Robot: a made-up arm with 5 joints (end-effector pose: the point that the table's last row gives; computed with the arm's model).
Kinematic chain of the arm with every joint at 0, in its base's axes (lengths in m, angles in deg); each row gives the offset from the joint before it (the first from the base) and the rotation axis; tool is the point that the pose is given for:
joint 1: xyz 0 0 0.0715 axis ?
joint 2: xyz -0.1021 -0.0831 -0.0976 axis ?
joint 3: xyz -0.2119 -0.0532 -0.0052 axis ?
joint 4: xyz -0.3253 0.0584 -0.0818 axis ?
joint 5: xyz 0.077 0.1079 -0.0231 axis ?
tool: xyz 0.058 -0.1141 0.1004
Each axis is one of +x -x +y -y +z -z.
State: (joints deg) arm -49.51 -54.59 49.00 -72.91 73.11
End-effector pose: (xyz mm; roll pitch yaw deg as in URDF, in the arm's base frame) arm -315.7 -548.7 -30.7 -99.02 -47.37 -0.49
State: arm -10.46 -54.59 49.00 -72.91 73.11
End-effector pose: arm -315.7 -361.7 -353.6 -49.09 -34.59 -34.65
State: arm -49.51 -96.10 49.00 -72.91 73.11
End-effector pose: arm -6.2 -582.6 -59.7 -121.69 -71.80 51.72
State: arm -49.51 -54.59 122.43 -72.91 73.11
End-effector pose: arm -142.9 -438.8 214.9 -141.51 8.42 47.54
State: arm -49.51 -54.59 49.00 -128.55 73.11
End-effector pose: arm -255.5 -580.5 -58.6 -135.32 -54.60 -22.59
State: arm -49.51 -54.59 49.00 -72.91 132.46
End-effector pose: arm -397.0 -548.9 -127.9 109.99 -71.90 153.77
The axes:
joint 1: +x
joint 2: +y
joint 3: +z
joint 4: -y
joint 5: -z

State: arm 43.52 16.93 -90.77 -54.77 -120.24
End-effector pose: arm -87.7 214.2 -99.2 99.63 -17.11 6.32
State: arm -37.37 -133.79 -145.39 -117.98 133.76
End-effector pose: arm -109.6 -116.5 198.6 -50.57 76.76 -83.03
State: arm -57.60 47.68 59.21 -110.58 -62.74
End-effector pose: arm -678.9 -108.7 394.2 -178.17 4.99 152.88
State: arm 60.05 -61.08 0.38 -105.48 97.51
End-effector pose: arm -263.3 447.6 -202.8 -51.82 54.12 -98.85
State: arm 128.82 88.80 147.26 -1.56 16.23
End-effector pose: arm -115.5 222.1 -122.9 -90.93 -10.18 -92.32
